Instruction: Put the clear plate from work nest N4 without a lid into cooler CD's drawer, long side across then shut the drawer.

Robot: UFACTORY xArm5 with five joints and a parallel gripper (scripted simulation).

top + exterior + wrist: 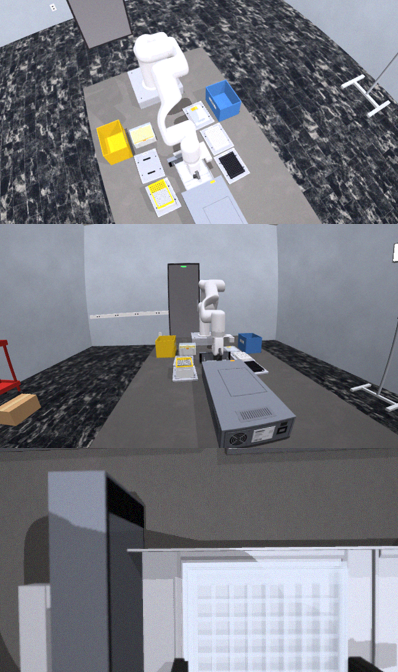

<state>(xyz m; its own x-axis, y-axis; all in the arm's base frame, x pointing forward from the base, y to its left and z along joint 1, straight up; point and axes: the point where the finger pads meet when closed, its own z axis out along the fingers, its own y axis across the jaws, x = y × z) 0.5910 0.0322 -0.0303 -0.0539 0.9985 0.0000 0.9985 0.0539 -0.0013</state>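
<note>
The clear plate is 1 cm below my hand. Round my hand: cooler drawer: 3 cm ahead; grey cooler CD: 18 cm ahead, 1 cm to the left, 1 cm above; black plate: 19 cm to the left, 5 cm ahead, 2 cm below.
</note>
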